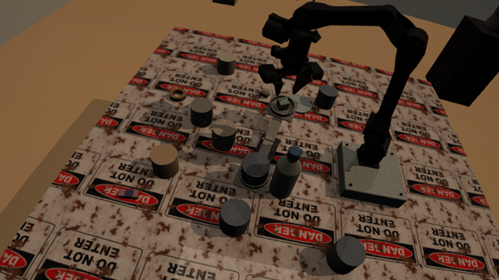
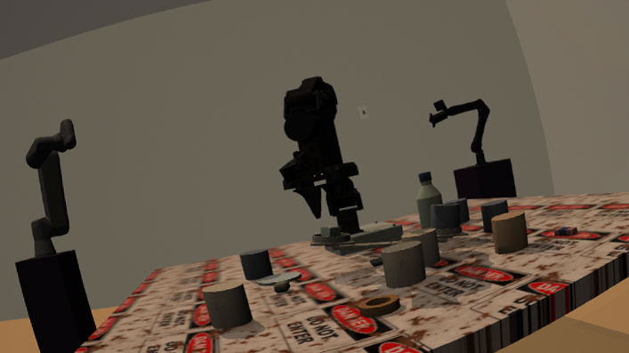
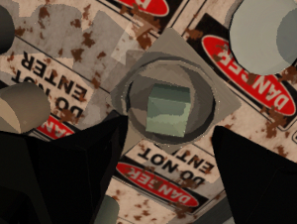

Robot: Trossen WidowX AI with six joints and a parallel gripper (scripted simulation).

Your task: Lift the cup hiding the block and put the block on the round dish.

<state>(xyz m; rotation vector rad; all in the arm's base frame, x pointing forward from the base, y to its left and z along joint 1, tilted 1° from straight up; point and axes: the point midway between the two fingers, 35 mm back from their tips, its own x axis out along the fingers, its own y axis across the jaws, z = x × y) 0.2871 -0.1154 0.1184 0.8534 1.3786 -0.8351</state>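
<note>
My gripper tip is 4 cm above the green block. The rest, counted from my gripper tip: round grey dish 7 cm behind, 12 cm to the right, 12 cm below; then small dark lump 6 cm ahead, 13 cm to the right, 11 cm below; then green bottle 4 cm behind, 26 cm to the left, 1 cm below.
</note>
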